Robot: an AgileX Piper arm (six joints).
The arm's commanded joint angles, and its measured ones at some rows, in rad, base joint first. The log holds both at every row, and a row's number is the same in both.
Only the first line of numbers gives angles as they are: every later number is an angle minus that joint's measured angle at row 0.
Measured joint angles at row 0:
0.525, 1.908, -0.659, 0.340, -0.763, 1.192
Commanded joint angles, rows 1 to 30:
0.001, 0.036, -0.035, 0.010, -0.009, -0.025
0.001, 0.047, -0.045, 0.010, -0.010, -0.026
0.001, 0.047, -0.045, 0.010, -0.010, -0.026
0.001, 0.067, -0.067, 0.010, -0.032, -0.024
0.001, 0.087, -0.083, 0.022, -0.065, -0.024
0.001, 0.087, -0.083, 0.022, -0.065, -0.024
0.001, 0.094, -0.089, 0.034, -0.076, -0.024
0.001, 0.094, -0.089, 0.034, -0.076, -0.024
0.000, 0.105, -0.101, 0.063, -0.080, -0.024
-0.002, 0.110, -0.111, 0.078, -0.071, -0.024
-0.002, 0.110, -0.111, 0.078, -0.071, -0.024
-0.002, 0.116, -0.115, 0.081, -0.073, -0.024
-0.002, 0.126, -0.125, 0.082, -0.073, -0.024
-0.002, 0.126, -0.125, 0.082, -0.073, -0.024
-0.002, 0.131, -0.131, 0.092, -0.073, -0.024
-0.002, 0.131, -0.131, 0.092, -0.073, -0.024
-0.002, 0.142, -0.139, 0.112, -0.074, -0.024
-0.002, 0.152, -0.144, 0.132, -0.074, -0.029
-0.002, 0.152, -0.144, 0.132, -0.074, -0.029
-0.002, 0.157, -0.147, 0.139, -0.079, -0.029
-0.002, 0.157, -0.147, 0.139, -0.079, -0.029
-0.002, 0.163, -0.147, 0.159, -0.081, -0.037
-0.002, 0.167, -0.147, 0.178, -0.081, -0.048
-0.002, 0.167, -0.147, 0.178, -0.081, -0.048
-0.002, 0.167, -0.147, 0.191, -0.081, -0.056
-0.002, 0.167, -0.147, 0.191, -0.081, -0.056
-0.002, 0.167, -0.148, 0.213, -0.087, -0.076
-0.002, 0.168, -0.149, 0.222, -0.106, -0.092
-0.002, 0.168, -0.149, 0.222, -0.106, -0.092
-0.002, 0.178, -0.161, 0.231, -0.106, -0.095
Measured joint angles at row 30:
0.000, 0.170, -0.139, 0.218, -0.088, -0.066
